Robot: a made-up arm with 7 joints.
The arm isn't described. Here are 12 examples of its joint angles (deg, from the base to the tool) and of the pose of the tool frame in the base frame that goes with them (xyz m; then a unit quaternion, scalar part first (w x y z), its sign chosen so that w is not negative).
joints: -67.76 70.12 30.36 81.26 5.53 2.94 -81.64
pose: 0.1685 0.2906 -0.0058 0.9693 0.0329 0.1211 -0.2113
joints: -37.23 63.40 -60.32 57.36 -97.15 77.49 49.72
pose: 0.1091 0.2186 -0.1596 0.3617 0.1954 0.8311 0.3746
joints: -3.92 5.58 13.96 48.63 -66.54 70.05 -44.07
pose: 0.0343 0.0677 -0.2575 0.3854 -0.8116 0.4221 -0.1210
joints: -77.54 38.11 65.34 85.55 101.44 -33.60 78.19
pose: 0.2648 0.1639 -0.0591 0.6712 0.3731 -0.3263 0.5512
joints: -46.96 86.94 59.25 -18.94 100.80 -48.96 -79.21
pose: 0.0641 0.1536 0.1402 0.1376 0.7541 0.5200 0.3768
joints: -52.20 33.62 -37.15 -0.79 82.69 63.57 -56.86
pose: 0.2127 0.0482 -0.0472 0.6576 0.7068 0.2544 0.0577
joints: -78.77 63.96 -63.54 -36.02 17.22 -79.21 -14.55
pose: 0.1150 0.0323 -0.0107 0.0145 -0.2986 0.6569 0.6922
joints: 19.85 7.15 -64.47 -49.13 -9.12 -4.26 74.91
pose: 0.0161 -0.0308 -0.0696 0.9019 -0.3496 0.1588 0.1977
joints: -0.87 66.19 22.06 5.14 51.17 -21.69 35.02
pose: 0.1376 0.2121 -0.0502 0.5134 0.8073 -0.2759 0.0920
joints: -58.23 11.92 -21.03 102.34 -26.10 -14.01 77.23
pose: 0.2001 0.0912 -0.2061 0.6941 0.3112 0.2182 0.6114
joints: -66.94 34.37 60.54 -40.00 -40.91 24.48 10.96
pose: 0.0904 0.1583 0.0775 0.6948 -0.1527 -0.6833 0.1642
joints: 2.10 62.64 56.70 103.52 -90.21 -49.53 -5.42
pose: -0.0755 0.2866 -0.1099 0.4240 0.0032 -0.2454 0.8718
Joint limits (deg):
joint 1: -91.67..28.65
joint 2: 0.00..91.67
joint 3: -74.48..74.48
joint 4: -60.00..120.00
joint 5: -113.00..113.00
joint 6: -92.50..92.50
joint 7: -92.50..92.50
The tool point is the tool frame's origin. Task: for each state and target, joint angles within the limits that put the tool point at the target. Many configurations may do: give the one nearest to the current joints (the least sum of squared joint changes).
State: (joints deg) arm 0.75 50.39 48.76 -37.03 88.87 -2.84 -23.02
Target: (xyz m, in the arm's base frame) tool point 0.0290 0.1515 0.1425
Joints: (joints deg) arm -25.52 87.14 74.48 -22.03 88.49 5.23 -23.02
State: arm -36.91 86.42 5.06 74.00 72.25 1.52 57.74
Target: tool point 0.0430 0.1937 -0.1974
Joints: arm 8.81 56.27 -23.34 24.70 69.29 -16.31 57.74
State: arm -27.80 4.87 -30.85 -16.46 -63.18 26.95 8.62
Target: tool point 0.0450 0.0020 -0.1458
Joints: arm 5.82 25.89 -41.65 -30.85 -66.03 32.47 8.62
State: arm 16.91 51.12 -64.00 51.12 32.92 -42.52 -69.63
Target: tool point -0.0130 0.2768 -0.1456
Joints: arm 4.28 74.88 -56.79 60.52 32.04 -38.30 -69.63
